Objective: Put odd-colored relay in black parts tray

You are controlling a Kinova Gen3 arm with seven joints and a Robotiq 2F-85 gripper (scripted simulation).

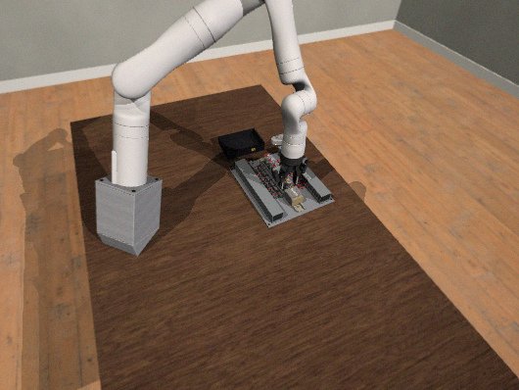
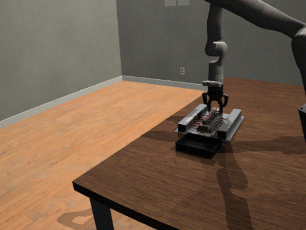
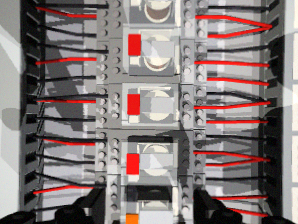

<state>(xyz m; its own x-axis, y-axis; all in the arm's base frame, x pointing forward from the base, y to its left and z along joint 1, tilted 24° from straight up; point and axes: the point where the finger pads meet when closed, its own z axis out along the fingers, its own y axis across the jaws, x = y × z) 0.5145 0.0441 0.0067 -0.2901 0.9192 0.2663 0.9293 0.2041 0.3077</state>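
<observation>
The relay panel lies 5 cm to the left of my hand, 3 cm below it and 1 cm behind it. Round my hand: relay 6 cm to the left, 2 cm behind, 1 cm below; black parts tray 29 cm to the left, 12 cm behind, 4 cm below.
</observation>
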